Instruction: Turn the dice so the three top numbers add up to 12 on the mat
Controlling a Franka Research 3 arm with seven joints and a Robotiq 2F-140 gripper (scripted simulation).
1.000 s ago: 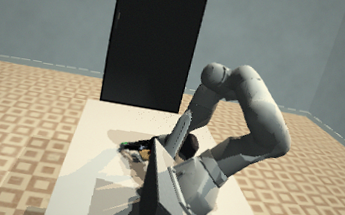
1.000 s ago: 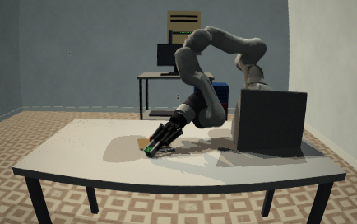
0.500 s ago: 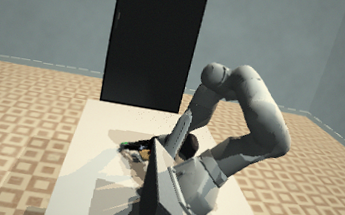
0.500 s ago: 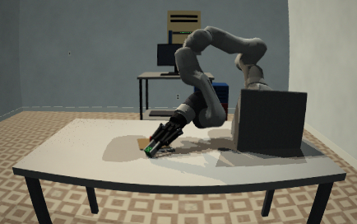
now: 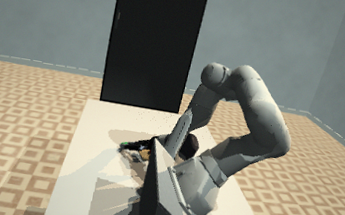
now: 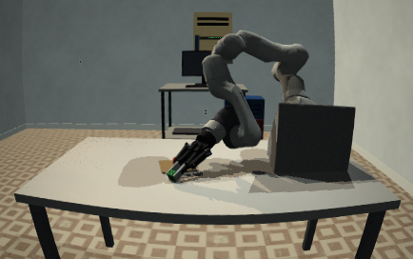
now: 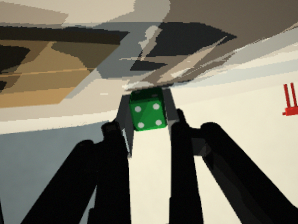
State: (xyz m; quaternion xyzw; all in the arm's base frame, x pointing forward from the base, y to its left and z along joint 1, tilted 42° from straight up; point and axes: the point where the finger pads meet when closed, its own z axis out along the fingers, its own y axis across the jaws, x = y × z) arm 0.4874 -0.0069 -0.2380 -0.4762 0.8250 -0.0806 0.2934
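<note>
The green die is 1 cm to the left of my hand, 1 cm below it and 1 cm ahead of it. The rest, counted from my hand: blue die (13 cm to the right, 3 cm behind, 1 cm below); then red die (13 cm to the right, 1 cm below, 1 cm ahead); then tan mat (13 cm to the right, 3 cm below, 1 cm ahead).
</note>
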